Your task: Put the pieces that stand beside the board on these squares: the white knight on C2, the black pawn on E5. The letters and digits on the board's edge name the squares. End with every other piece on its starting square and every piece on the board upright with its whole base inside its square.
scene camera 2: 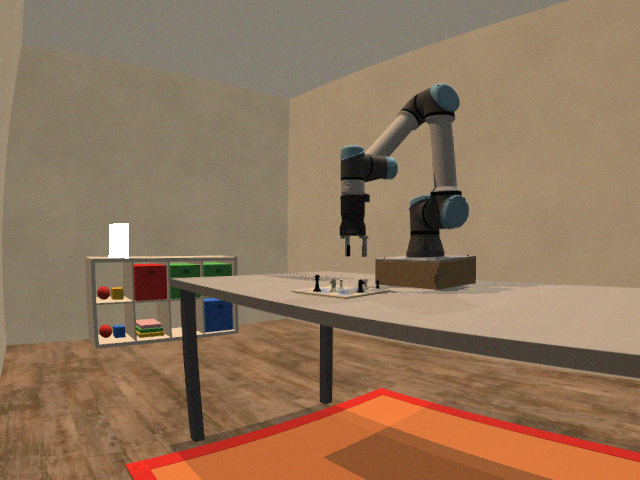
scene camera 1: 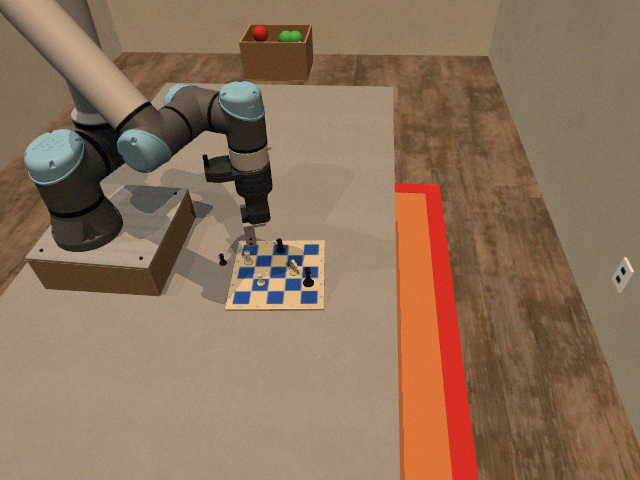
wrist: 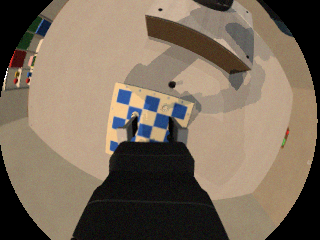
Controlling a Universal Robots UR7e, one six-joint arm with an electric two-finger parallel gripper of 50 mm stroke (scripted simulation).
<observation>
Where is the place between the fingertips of my gripper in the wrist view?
153, 122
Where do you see a chessboard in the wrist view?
152, 123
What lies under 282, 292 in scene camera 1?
A chessboard.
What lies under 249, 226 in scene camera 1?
My gripper.
</observation>
